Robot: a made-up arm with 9 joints. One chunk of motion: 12 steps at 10 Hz.
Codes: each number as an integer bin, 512 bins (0 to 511) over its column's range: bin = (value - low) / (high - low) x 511, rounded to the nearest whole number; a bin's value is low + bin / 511 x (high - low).
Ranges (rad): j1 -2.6..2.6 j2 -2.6..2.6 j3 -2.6..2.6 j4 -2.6..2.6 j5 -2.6..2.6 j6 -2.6..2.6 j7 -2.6..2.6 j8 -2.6..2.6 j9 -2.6..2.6
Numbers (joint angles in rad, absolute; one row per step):
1: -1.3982 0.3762 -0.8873 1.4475 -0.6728 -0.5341 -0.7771 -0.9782 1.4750
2: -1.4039 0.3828 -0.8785 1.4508 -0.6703 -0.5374 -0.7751 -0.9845 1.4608
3: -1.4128 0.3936 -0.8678 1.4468 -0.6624 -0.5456 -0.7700 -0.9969 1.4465
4: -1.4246 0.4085 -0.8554 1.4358 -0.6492 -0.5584 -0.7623 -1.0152 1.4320
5: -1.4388 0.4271 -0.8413 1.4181 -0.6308 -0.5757 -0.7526 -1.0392 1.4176
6: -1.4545 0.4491 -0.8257 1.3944 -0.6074 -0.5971 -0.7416 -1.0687 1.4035
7: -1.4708 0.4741 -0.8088 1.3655 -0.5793 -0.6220 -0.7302 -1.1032 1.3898
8: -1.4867 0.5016 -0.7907 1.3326 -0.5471 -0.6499 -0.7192 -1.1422 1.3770
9: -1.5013 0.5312 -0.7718 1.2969 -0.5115 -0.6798 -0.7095 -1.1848 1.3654
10: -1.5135 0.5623 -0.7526 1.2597 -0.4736 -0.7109 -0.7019 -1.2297 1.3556
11: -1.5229 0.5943 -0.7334 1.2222 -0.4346 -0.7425 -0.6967 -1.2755 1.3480
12: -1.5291 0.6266 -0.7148 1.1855 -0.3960 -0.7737 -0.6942 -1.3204 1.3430
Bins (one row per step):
1: 118 292 168 398 189 203 179 159 400
2: 118 293 169 398 190 203 179 159 399
3: 117 294 170 398 190 202 180 158 398
4: 116 296 171 397 192 201 181 156 396
5: 114 297 173 395 194 199 182 153 395
6: 113 300 174 393 196 197 183 150 393
7: 111 302 176 390 199 194 184 147 392
8: 109 305 178 386 202 192 185 143 391
9: 108 308 180 383 205 189 186 139 390
10: 107 311 182 379 209 186 187 135 389
11: 106 314 183 376 213 183 187 130 388
12: 105 317 185 372 217 179 187 126 387

